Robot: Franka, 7 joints.
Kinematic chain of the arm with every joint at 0, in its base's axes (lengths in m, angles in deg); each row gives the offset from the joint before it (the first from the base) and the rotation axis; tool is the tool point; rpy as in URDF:
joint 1: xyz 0 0 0.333 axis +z
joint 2: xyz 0 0 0 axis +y
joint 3: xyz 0 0 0.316 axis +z
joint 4: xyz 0.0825 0 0 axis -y
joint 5: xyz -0.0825 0 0.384 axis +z
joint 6: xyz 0 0 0 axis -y
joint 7: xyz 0.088 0 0 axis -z
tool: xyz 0 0 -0.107 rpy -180 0 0
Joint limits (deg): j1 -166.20..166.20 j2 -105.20..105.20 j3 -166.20..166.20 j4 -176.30..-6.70 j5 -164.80..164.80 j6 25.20..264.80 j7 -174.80..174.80
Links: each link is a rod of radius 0.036 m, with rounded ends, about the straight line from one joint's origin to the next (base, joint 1, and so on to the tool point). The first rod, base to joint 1, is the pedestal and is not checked.
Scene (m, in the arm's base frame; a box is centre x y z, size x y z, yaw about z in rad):
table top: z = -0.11
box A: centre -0.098 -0.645 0.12 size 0.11 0.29 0.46 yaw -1
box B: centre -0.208 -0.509 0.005 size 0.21 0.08 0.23 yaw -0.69
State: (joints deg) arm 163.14 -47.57 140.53 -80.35 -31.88 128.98 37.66
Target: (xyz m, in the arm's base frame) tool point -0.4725 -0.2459 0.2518
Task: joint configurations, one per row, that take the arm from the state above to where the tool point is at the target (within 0.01 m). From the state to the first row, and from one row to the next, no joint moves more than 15 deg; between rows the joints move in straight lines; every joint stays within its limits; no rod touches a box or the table.
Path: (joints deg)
1: 157.41 -46.13 127.42 -84.83 -32.62 124.92 37.66
2: 151.68 -44.69 114.31 -89.31 -33.37 120.85 37.66
3: 145.95 -43.24 101.21 -93.80 -34.11 116.79 37.66
4: 131.59 -47.89 103.55 -103.56 -33.52 117.51 37.66
5: 117.23 -52.54 105.90 -113.32 -32.93 118.23 37.66
6: 102.86 -57.19 108.24 -123.08 -32.33 118.96 37.66

